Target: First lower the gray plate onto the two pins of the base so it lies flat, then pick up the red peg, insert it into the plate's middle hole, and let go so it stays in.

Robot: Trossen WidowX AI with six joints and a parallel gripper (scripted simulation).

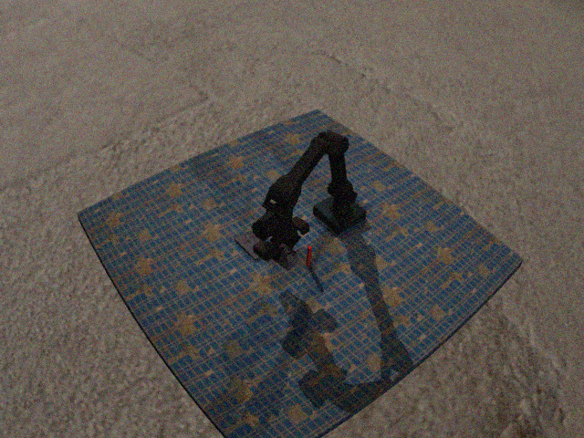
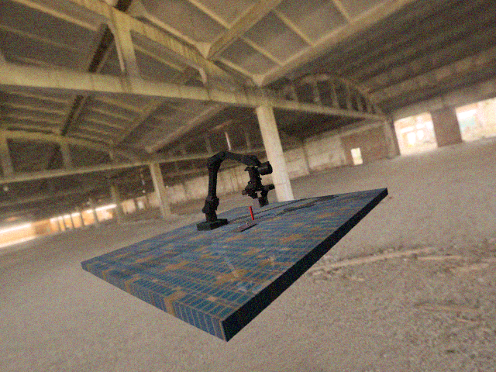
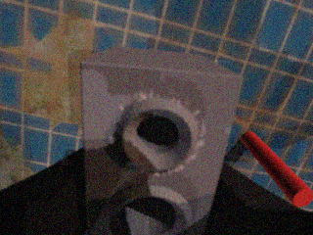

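Right now the pin base is 160 mm to the right of my gripper tip, 70 mm below it and 30 mm behind it. Also, from my gripper tip: gray plate: 30 mm above; then red peg: 100 mm behind, 40 mm below, 30 mm to the left.
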